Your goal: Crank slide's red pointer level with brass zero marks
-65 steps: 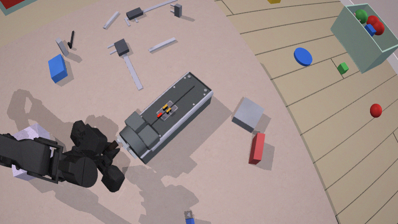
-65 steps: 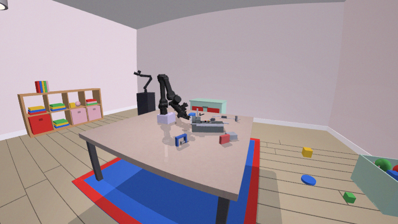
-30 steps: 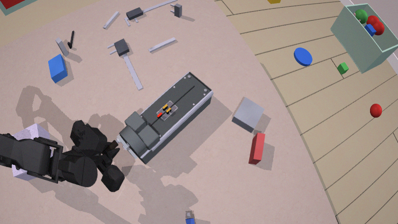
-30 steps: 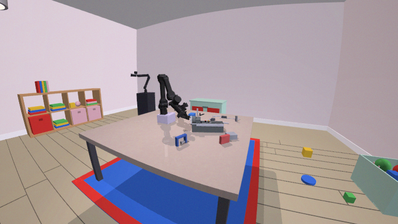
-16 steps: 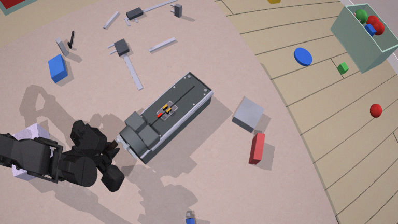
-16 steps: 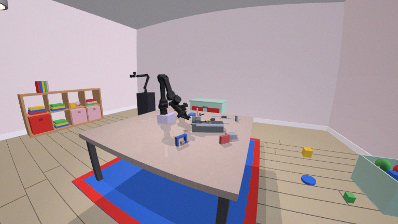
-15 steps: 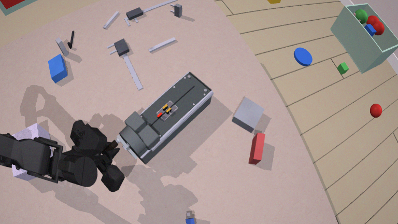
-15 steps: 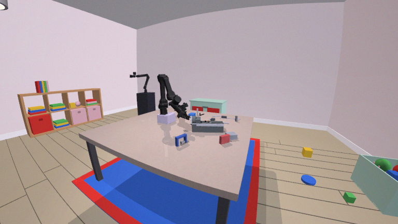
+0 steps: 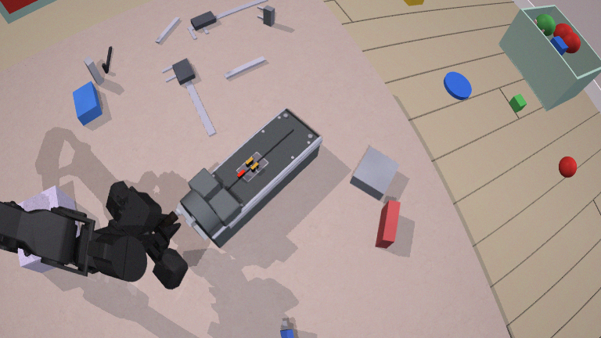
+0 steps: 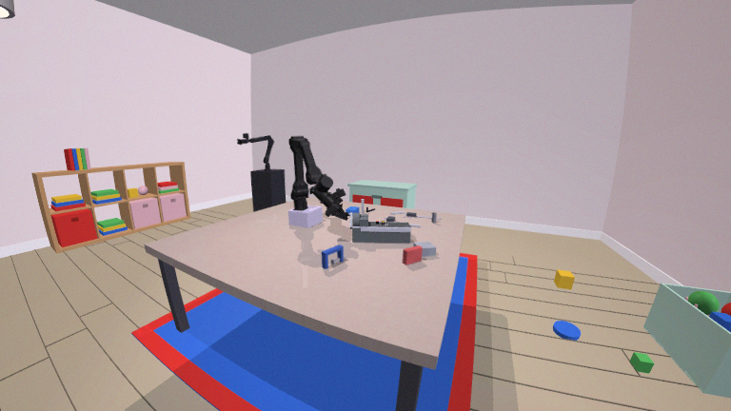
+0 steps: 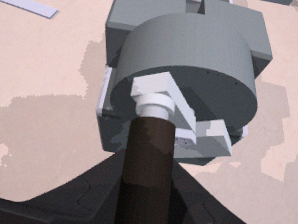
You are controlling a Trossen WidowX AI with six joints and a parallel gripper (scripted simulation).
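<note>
Now: gripper tip 20 mm below the dark brown crank handle and 20 mm past it. Round my gripper tip: red pointer: 140 mm ahead, 20 mm to the left, 10 mm below; then red block: 320 mm ahead, 180 mm to the right, 60 mm below; then grey block: 360 mm ahead, 80 mm to the right, 70 mm below.
</note>
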